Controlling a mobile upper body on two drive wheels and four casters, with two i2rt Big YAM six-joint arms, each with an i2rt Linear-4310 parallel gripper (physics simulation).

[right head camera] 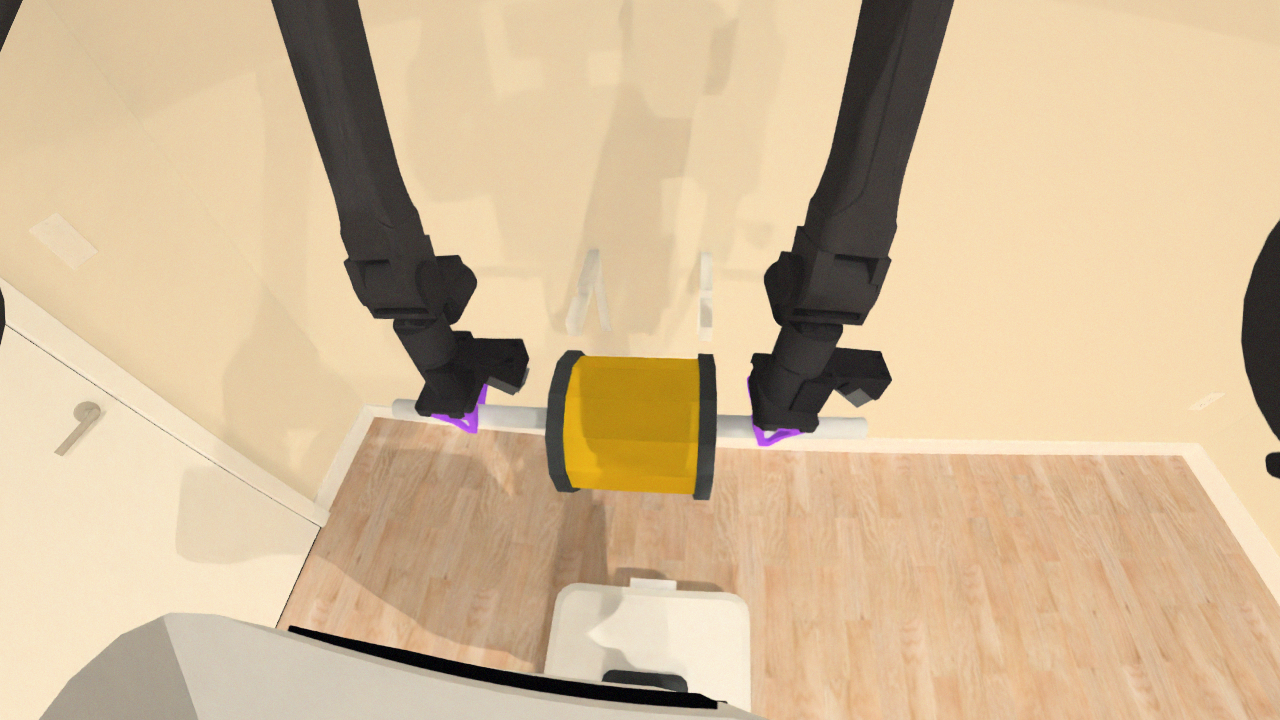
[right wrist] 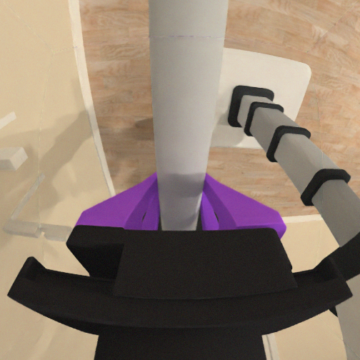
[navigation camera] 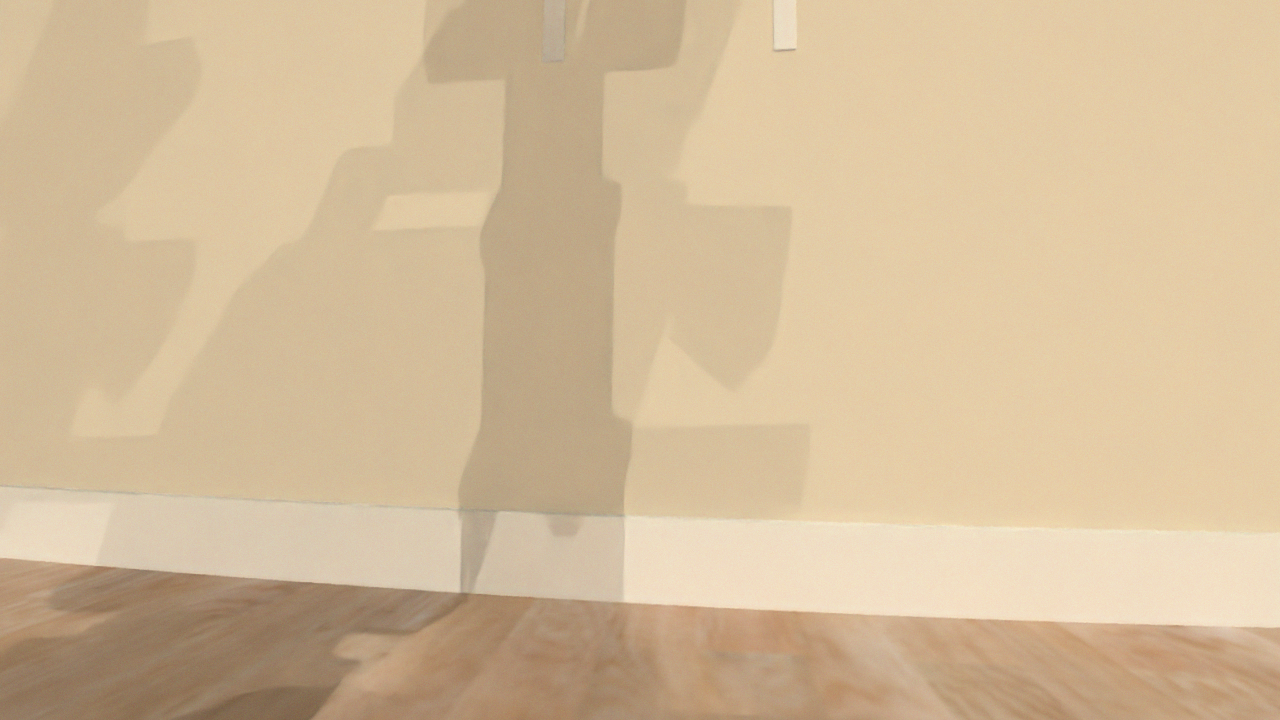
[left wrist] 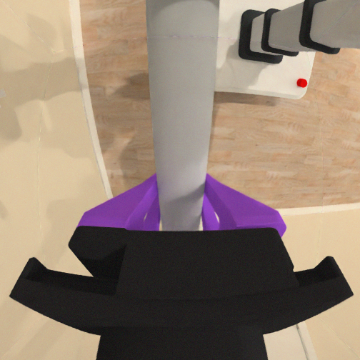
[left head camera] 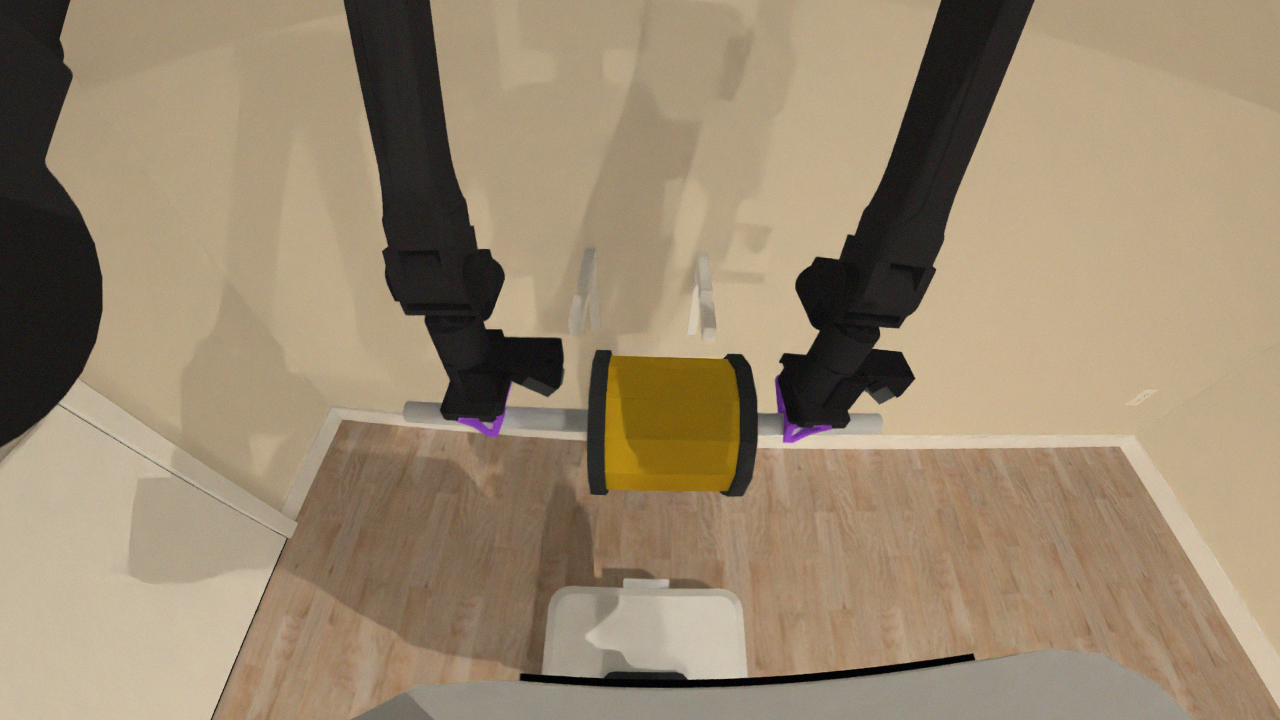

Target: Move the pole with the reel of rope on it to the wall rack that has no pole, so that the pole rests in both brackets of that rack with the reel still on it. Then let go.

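Places are measured from the left arm's base along level axes (x back, y left, z down), in millimetres.
Pixels of known places: left gripper, fingertip midpoint: (right head camera: 476, 423) (left head camera: 495, 426); right gripper, fingertip midpoint: (right head camera: 761, 434) (left head camera: 785, 431).
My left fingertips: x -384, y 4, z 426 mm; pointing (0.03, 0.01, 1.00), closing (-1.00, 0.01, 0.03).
For each thing: its top centre in the pictures, then the offset to it from my left fingertips. "spot": a spot on its surface instead.
- grey pole at a spot on its surface: (left head camera: 546, 420) (right head camera: 518, 418) spot: dy -78, dx +8, dz -34 mm
- yellow reel at its top centre: (right head camera: 632, 381) (left head camera: 673, 381) dy -230, dx -2, dz -109 mm
- empty rack's left bracket at a spot on its surface: (left head camera: 583, 291) (right head camera: 584, 292) spot: dy -69, dx -411, dz +119 mm
- right bracket at a spot on its surface: (left head camera: 707, 308) spot: dy -328, dx -351, dz +102 mm
The grey pole (left head camera: 546, 420) (right head camera: 514, 417) (left wrist: 184, 100) (right wrist: 187, 100) is held roughly level, with the yellow reel (left head camera: 671, 425) (right head camera: 637, 425) with dark flanges on it between my grippers. My left gripper (left head camera: 487, 424) (right head camera: 465, 420) (left wrist: 180, 177) is shut on the pole left of the reel. My right gripper (left head camera: 794, 429) (right head camera: 768, 433) (right wrist: 179, 177) is shut on it right of the reel. The empty rack's left bracket (left head camera: 583, 291) (right head camera: 586, 291) and right bracket (left head camera: 707, 308) (right head camera: 706, 291) are on the wall, above the reel in the picture. The pole is apart from both.
My white base (left head camera: 662, 635) (right head camera: 662, 626) (left wrist: 260, 82) (right wrist: 280, 70) stands on the wooden floor. Two pale bracket strips (navigation camera: 554, 31) (navigation camera: 785, 25) show on the wall in the navigation camera. A white door (right head camera: 107, 537) is at the left. Arm shadows lie on the wall.
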